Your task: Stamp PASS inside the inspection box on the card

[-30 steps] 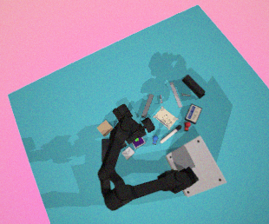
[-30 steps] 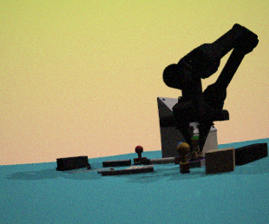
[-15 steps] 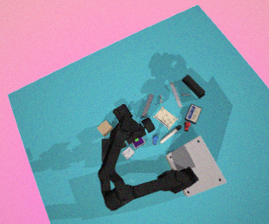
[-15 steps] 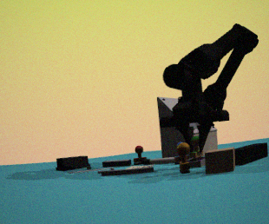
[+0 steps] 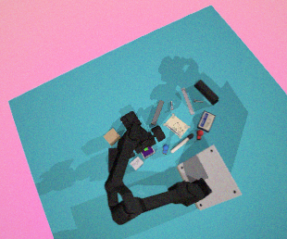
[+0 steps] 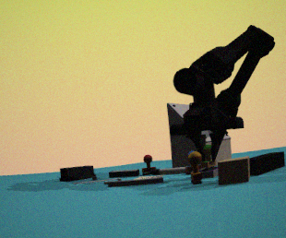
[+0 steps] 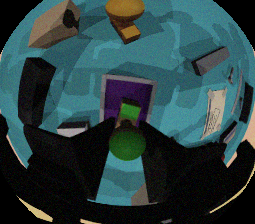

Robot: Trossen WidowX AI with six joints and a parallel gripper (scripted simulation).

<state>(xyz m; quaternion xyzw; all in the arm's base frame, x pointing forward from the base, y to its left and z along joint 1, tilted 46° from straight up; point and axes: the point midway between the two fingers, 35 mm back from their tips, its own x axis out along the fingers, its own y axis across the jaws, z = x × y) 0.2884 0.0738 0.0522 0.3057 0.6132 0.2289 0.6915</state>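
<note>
My gripper tip is right at the green-knobbed stamp. The rest, counted from my gripper tip: blue stamp: 6 cm behind, 7 cm to the right, 2 cm below; orange-knobbed stamp: 10 cm ahead, 1 cm to the left, 1 cm below; purple ink pad: 3 cm below.
</note>
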